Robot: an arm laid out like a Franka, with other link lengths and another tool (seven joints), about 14 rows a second.
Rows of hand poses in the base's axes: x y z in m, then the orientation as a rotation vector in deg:
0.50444, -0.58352, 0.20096, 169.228, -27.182, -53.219
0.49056, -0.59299, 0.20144, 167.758, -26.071, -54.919
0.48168, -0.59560, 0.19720, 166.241, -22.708, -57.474
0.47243, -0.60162, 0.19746, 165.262, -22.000, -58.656
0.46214, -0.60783, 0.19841, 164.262, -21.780, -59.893
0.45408, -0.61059, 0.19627, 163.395, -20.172, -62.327
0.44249, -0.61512, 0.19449, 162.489, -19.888, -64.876
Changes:
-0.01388, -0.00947, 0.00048, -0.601, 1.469, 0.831
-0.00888, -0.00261, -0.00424, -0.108, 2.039, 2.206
-0.00925, -0.00602, 0.00026, -0.339, 1.012, 0.528
-0.01029, -0.00621, 0.00095, -0.372, 1.038, 0.208
-0.00806, -0.00276, -0.00214, 0.392, 1.720, 0.904
-0.01159, -0.00453, -0.00178, 0.280, 1.747, 0.029

